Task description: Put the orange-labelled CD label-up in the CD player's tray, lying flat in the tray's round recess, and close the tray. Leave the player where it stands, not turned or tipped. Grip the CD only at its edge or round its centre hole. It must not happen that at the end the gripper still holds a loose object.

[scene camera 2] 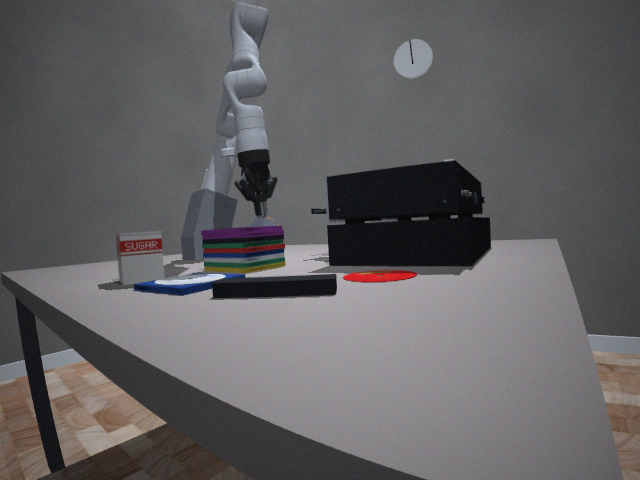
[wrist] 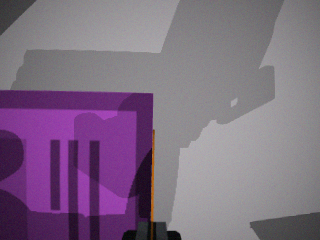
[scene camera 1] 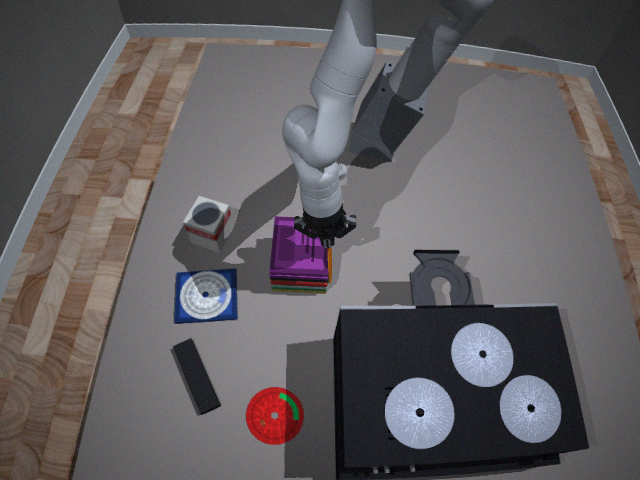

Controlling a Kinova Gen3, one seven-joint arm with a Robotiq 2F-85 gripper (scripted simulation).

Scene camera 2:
my gripper: 262, 217
black bar: 304, 285
black CD player: 433, 188
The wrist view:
purple case: 81, 158
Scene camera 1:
my gripper: 328, 244
purple case: 293, 253
black bar: 195, 374
black CD player: 378, 347
